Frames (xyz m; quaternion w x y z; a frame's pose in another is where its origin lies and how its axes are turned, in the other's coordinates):
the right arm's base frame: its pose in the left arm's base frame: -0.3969 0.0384 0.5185 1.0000 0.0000 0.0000 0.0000
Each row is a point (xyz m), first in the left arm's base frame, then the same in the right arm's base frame.
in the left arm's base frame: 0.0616 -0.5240 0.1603
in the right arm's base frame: 0.4585 -0.5624 -0.3582
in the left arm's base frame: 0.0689 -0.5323 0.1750
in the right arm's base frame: 0.4658 -0.5707 -0.3435
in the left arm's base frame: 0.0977 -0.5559 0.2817
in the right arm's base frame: 0.4946 -0.5943 -0.2368
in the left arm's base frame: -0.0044 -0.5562 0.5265
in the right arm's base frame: 0.3925 -0.5946 0.0080
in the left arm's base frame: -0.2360 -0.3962 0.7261
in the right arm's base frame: 0.1609 -0.4346 0.2076
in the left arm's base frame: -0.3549 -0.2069 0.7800
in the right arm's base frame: 0.0420 -0.2453 0.2615
